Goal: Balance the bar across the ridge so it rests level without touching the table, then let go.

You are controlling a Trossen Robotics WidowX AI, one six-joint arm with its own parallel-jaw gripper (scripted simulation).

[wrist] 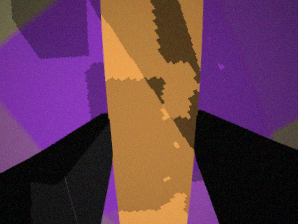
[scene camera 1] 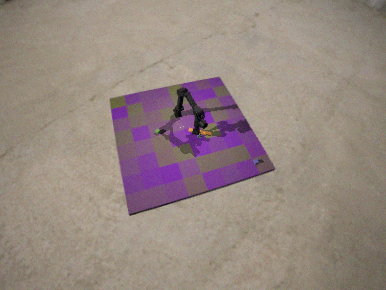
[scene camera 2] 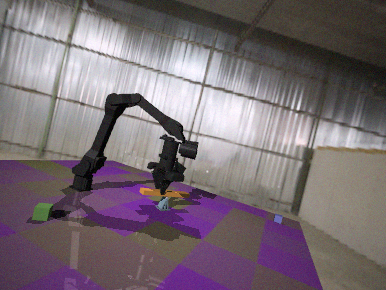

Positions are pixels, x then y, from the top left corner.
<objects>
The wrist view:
my gripper: 151,122
bar: 152,62, held by my gripper
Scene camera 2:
my gripper: 159,192
</objects>
